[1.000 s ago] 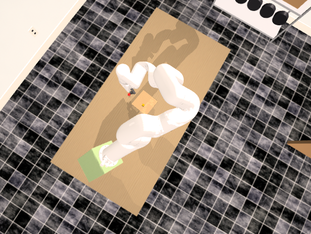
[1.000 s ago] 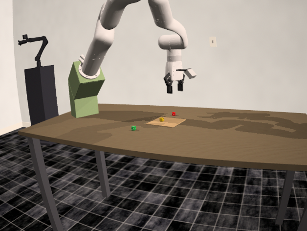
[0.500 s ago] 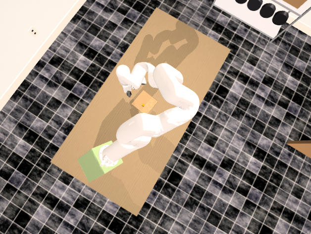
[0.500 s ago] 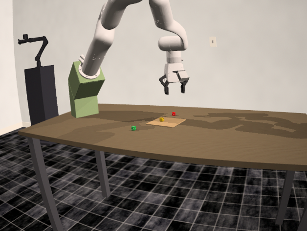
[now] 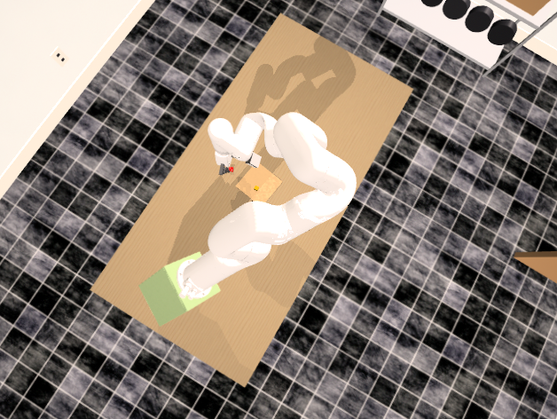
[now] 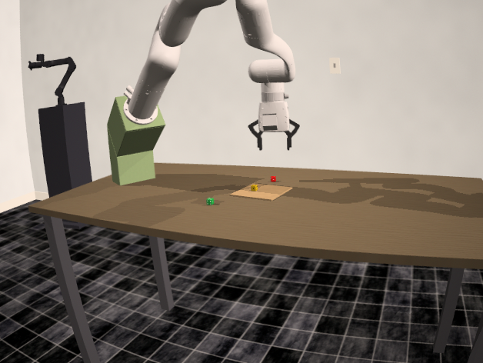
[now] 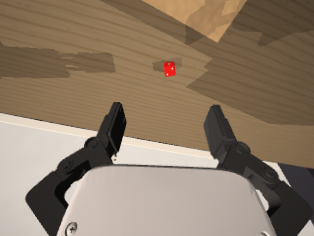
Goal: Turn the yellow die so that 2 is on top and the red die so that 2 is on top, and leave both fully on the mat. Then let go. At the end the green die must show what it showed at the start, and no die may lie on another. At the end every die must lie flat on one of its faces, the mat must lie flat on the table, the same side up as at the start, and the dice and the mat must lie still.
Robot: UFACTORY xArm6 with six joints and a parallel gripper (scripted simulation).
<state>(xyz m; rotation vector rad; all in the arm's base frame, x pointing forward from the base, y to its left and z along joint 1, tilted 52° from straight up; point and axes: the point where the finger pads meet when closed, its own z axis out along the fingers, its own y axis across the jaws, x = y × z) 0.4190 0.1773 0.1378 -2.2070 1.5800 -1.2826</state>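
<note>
The red die is 10 mm behind my hand and 110 mm below it. The rest, counted from my hand: green die (140 mm behind, 270 mm to the right, 110 mm below); then tan mat (20 mm behind, 130 mm to the right, 110 mm below); then yellow die (40 mm behind, 130 mm to the right, 100 mm below).
</note>
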